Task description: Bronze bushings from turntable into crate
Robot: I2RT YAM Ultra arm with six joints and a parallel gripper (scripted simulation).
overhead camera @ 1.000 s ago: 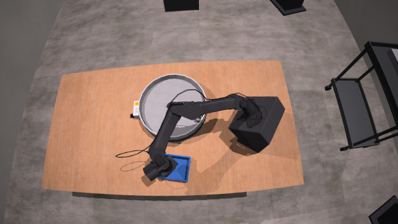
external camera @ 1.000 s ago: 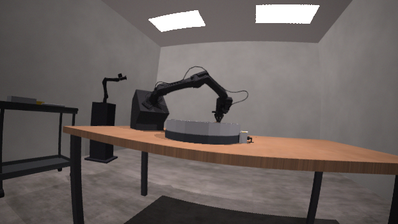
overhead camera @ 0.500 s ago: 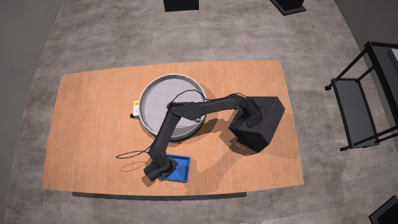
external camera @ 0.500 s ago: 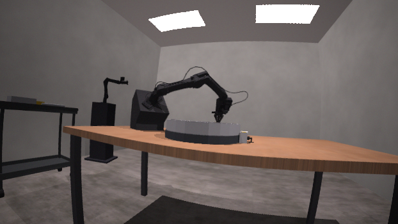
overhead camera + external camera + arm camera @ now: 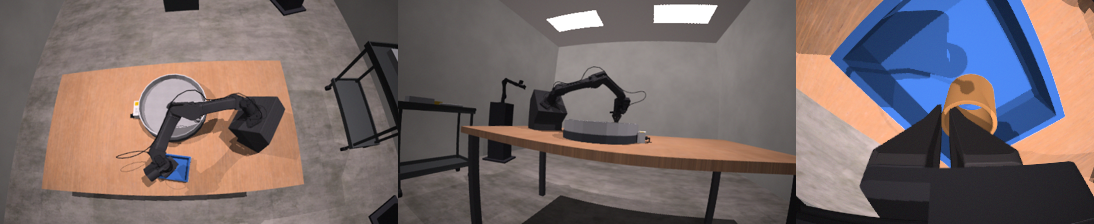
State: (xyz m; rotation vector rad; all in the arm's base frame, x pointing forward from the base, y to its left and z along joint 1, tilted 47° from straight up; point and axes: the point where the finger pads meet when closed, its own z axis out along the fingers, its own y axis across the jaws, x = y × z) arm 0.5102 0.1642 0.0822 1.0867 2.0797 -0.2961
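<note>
Right now the blue crate is 10 mm behind my hand, 10 mm to the right of it and 60 mm below it. From my hand the other things lie so: round grey turntable: 140 mm behind, 360 mm to the right, 40 mm below.
</note>
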